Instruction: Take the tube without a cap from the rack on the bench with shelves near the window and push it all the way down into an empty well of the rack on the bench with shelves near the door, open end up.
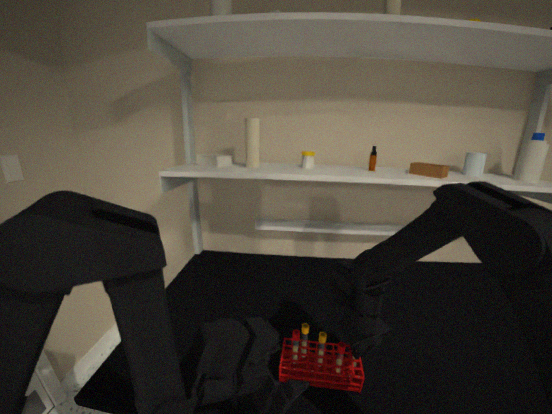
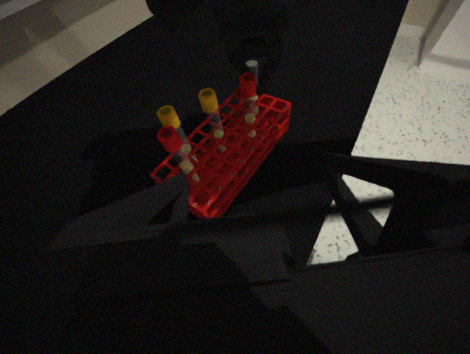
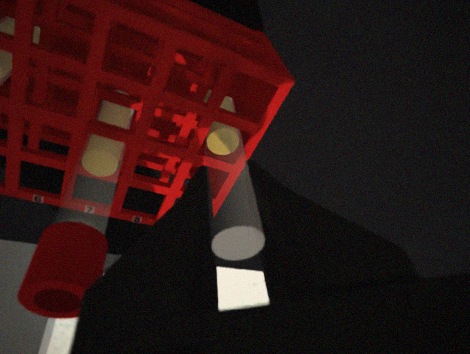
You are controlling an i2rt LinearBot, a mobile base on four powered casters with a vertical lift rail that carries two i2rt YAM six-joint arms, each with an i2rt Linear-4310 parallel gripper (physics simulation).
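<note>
A clear tube without a cap (image 1: pixel 355 362) (image 2: pixel 253 75) (image 3: pixel 236 200) stands open end up, its lower part inside a well at one end of the red rack (image 1: pixel 320 382) (image 2: pixel 285 104) (image 3: pixel 287 87). Much of the tube stands above the rack's top. My right gripper (image 1: pixel 361 349) (image 2: pixel 259 90) (image 3: pixel 227 175) is shut on this tube near its upper part; its dark fingers are hard to make out. Two red-capped and two yellow-capped tubes stand in the same rack. My left gripper (image 1: pixel 294 386) (image 2: pixel 253 170) is open and empty, beside the rack's other end.
A red-capped tube (image 1: pixel 340 350) (image 2: pixel 248 86) (image 3: pixel 65 270) stands close to the uncapped one. The rack is on a black bench top (image 1: pixel 225 280). A white shelf (image 1: pixel 280 173) with bottles, a jar and a brown box (image 1: pixel 428 170) runs along the wall behind.
</note>
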